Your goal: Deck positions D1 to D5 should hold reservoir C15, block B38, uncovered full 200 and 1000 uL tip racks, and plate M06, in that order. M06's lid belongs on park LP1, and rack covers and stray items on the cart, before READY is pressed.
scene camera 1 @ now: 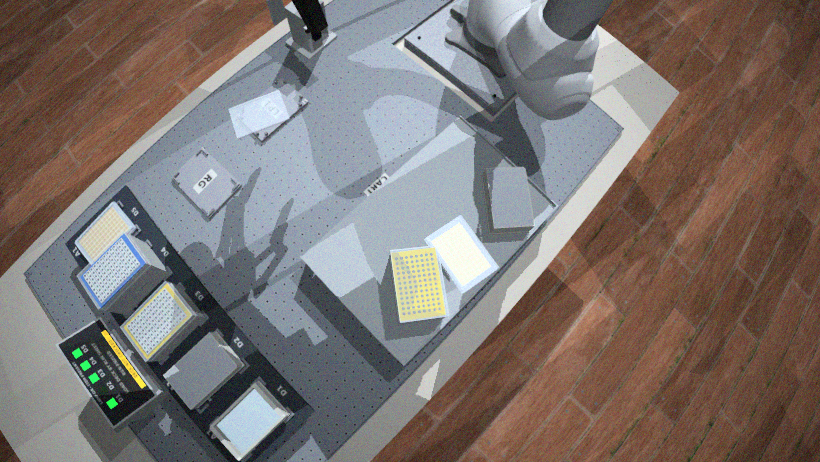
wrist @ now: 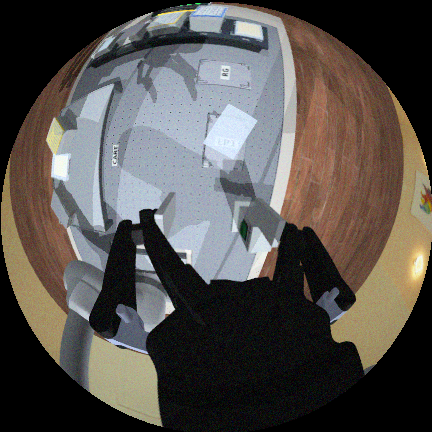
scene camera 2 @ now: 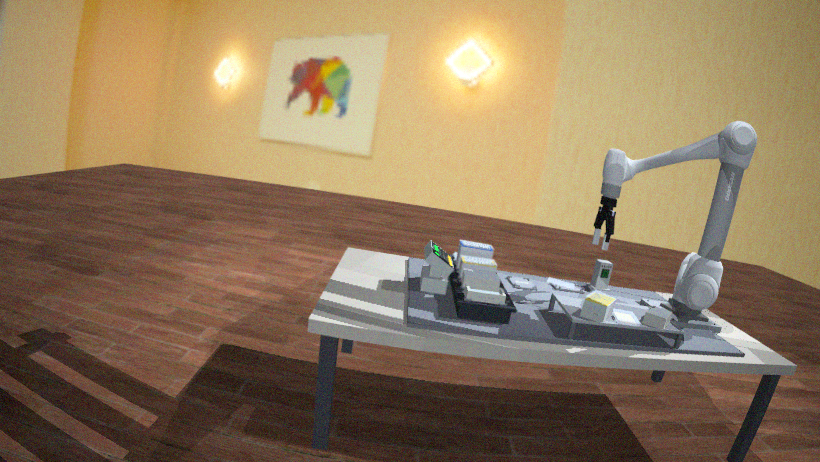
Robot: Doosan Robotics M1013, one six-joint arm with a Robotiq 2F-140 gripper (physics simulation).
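Note:
My gripper is open and empty, above the small station with a green screen. The clear lid lies skewed across park LP1, overhanging it. D5 holds the pale plate; D4 a blue-rimmed tip rack; D3 a yellow-rimmed tip rack; both show tips uncovered. D2 holds the grey block, its seating unclear; D1 the pale-blue reservoir. The panel shows green beside D5, D4, D3 and D1, none beside D2.
The cart bears a yellow perforated box, a cream-topped flat item and a grey box. The RG nest lies between LP1 and the deck. The arm's base stands beyond the cart.

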